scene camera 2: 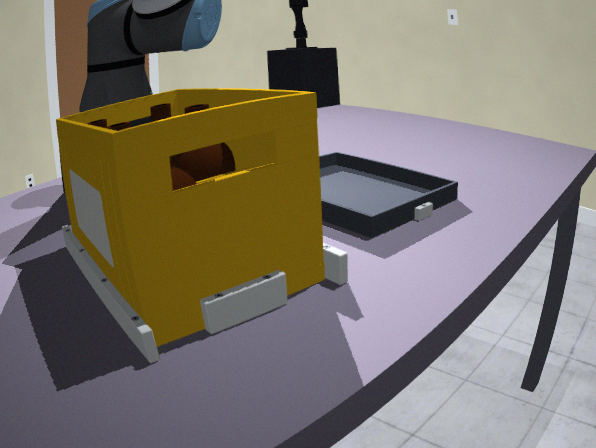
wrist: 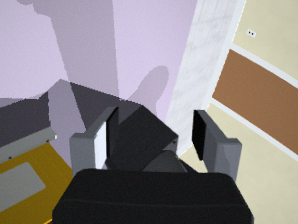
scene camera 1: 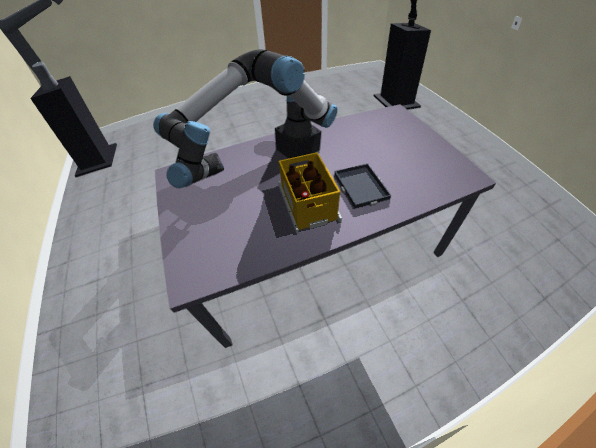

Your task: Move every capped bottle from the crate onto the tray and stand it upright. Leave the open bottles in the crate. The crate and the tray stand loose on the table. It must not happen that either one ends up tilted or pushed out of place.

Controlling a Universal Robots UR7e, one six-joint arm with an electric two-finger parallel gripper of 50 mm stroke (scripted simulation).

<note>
I see my gripper (wrist: pixel 155 123), a yellow crate (scene camera 2: pixel 163 250) and a dark tray (scene camera 2: pixel 361 184).
The dark tray shows as well in scene camera 1 (scene camera 1: pixel 360 182).
</note>
